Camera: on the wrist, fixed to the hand. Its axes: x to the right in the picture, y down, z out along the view.
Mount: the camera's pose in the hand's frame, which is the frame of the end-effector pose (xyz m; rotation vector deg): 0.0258 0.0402 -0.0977 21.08 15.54 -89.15
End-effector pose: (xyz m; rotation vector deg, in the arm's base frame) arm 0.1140 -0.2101 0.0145 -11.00 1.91 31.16
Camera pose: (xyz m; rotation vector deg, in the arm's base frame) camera 0.1172 -0.1818 -0.0905 5.83 12.72 -59.65
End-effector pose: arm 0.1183 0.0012 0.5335 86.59 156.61 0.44
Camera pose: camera 0.1368 0.0449 0.6314 44.44 -152.52 14.57
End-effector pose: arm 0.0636 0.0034 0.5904 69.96 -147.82 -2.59
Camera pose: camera 0.0441 0.0186 0.6963 156.66 -51.21 14.71
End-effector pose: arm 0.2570 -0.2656 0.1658 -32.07 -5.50 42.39
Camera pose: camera 0.2784 -0.2683 0.0592 -5.91 -6.21 -47.28
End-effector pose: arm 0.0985 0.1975 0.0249 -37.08 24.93 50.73
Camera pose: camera 0.0718 0.1646 -0.0753 -31.77 11.73 -42.99
